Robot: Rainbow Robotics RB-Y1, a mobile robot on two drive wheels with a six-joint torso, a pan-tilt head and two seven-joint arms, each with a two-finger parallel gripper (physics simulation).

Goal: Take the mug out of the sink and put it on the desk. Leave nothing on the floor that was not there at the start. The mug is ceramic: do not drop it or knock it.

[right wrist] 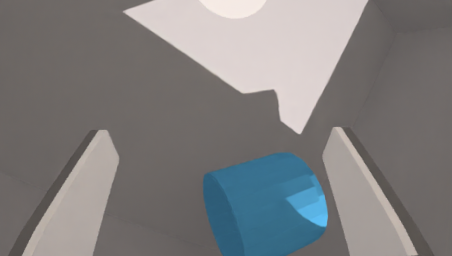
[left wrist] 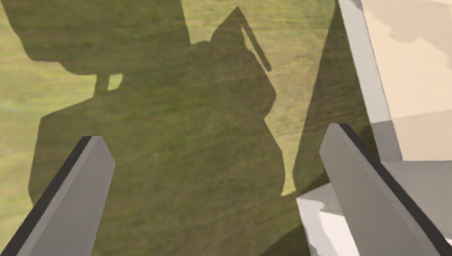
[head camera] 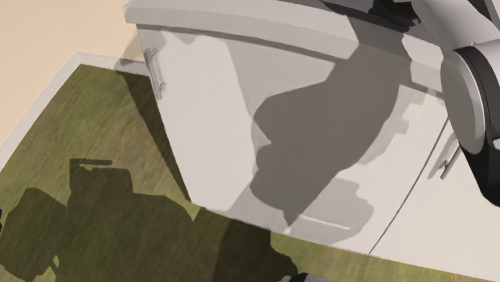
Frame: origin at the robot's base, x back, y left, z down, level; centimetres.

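Where they show: left gripper, fingertip midpoint: (left wrist: 218, 143); right gripper, fingertip midpoint: (right wrist: 220, 143).
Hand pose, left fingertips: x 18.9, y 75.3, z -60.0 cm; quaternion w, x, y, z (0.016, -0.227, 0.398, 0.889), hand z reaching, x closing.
Each offset is from my left fingertips to the top centre of the thing. "spot": to the spot under its first point. Level surfaces: height alone.
A blue mug @[spot: dx -66.8, dy -80.5, dz -19.3 cm] (right wrist: 270, 205) lies on its side in the grey sink (right wrist: 150, 100), its open end toward the picture's left, low in the right wrist view. No handle shows on it. My right gripper (right wrist: 220, 143) is open, with the mug seen between its fingers and nearer the finger at the picture's right; nothing is held. My left gripper (left wrist: 218, 143) is open and empty, above the floor beside the cabinet corner. The mug does not show in the head camera view, and my right gripper is out of that view.
A white cabinet (head camera: 210, 125) with a pale countertop edge (head camera: 225, 32) and bar handles @[spot: dx -46.7, dy -30.8, dz -14.3 cm] (head camera: 154, 75) fills much of the head camera view. My right arm (head camera: 462, 100) crosses the picture's right side. The greenish floor @[dz +59.9 cm] (head camera: 90, 105) (left wrist: 30, 95) meets a wall (head camera: 35, 40) (left wrist: 415, 75) with a white skirting.
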